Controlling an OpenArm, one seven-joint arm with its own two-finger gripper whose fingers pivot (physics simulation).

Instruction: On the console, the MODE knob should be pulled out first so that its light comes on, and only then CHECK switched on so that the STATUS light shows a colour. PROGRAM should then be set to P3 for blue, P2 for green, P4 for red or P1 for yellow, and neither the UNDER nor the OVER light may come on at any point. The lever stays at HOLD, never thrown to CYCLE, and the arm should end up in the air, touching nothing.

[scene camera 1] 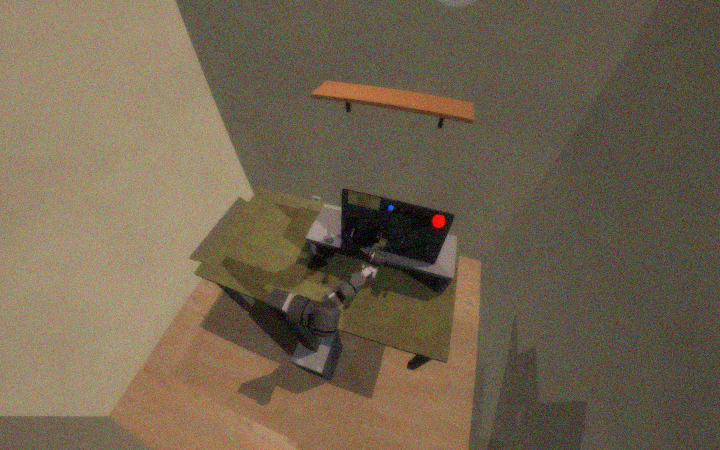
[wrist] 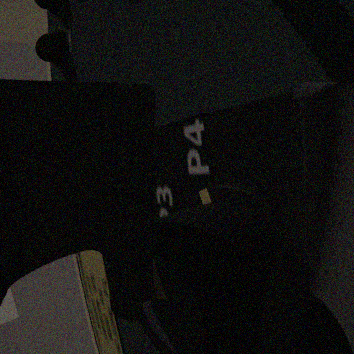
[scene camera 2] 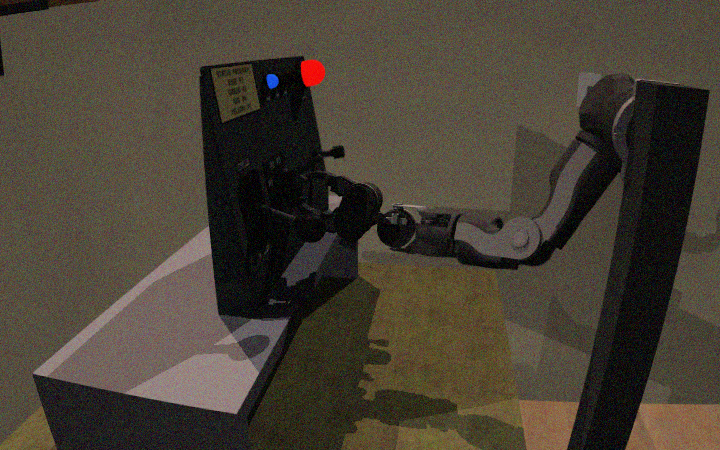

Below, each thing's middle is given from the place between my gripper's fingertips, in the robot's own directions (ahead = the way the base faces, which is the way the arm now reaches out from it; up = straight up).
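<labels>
Dark console (scene camera 2: 257,117): my hand 4 cm below it, 4 cm to the left of it, 2 cm short of it.
</labels>
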